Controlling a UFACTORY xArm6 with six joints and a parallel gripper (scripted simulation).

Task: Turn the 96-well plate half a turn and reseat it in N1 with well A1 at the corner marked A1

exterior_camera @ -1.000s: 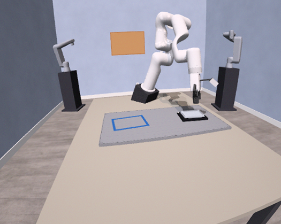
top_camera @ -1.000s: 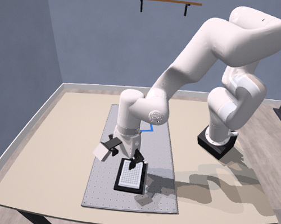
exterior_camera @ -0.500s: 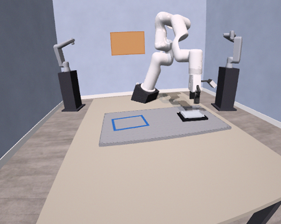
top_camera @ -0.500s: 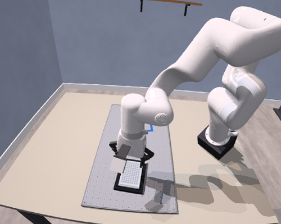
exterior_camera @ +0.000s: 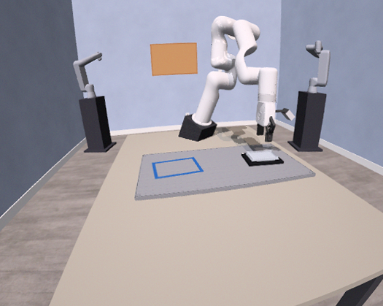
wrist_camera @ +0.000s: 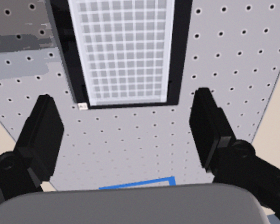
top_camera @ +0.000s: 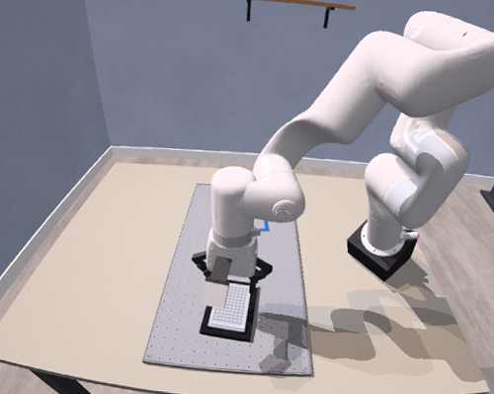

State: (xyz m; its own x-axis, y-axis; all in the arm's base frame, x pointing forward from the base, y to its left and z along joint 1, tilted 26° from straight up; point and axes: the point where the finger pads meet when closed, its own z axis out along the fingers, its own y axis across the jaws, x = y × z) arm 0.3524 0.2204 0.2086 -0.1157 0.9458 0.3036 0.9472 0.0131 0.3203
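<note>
My gripper is now 9 cm above the 96-well plate. From my hand the other things lie so: white A1 mark (10 cm below, 8 cm to the right, 4 cm behind); then black plate nest N1 (10 cm below).
</note>
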